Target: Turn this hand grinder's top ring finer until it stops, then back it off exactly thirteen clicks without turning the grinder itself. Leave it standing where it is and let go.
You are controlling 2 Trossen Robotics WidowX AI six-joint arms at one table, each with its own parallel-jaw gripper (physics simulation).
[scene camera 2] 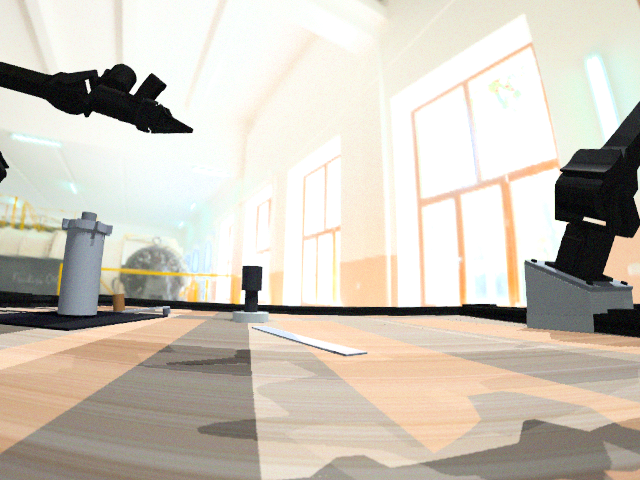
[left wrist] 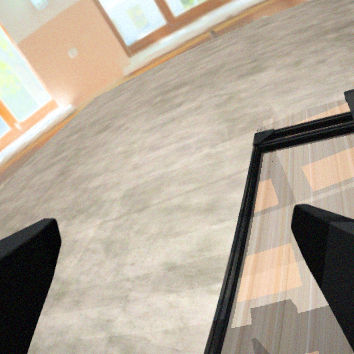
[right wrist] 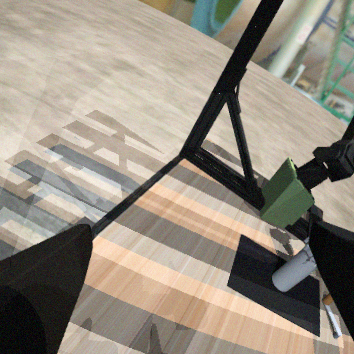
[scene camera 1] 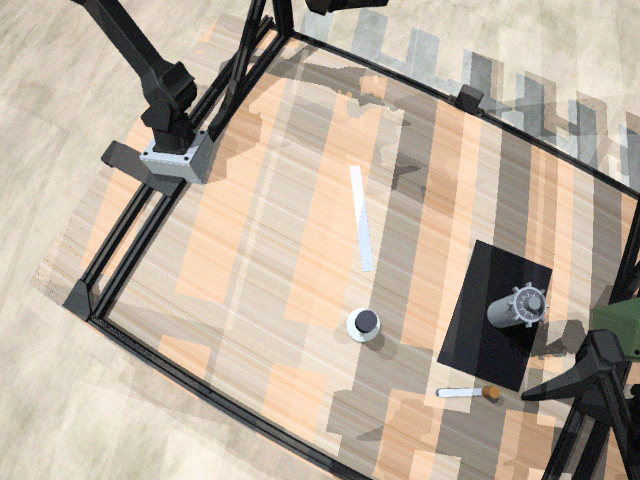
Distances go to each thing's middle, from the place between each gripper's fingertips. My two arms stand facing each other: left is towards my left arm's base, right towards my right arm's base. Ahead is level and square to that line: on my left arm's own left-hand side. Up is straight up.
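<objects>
Numbered top ring (scene camera 1: pixel 520 295): left hand 26 cm above it, 19 cm past it, 6 cm right of it. From left hand: hand grinder (scene camera 2: pixel 79 288) 31 cm below, 19 cm behind, 6 cm to the left; dark knob on round base (scene camera 2: pixel 252 275) 34 cm below, 17 cm to the right, 8 cm behind; flat strip (scene camera 1: pixel 360 211) 38 cm below, 27 cm behind, 25 cm to the right.
From right hand: flat strip 19 cm ahead, 6 cm to the left, 35 cm below; numbered top ring 26 cm ahead, 37 cm to the left, 22 cm below; hand grinder 26 cm ahead, 37 cm to the left, 27 cm below; dark knob on round base 38 cm ahead, 14 cm to the left, 30 cm below.
</objects>
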